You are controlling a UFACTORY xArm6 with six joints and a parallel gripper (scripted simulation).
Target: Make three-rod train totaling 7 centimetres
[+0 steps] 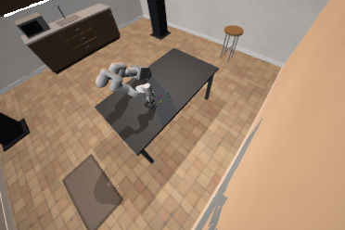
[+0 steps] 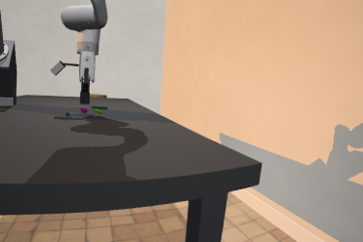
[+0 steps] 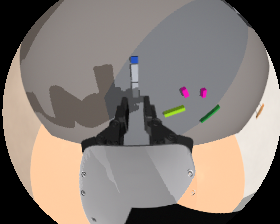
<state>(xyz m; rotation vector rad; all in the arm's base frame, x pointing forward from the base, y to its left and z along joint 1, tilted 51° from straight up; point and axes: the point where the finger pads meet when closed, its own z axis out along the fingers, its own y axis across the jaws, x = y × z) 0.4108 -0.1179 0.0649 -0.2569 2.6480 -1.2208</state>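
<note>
My gripper is now 6 cm above the pale grey piece. Also, from my hand: blue rod 6 cm below, 6 cm behind; then lime rod 9 cm to the left, 6 cm below, 5 cm ahead; then magenta rod 10 cm to the left, 6 cm below.
</note>
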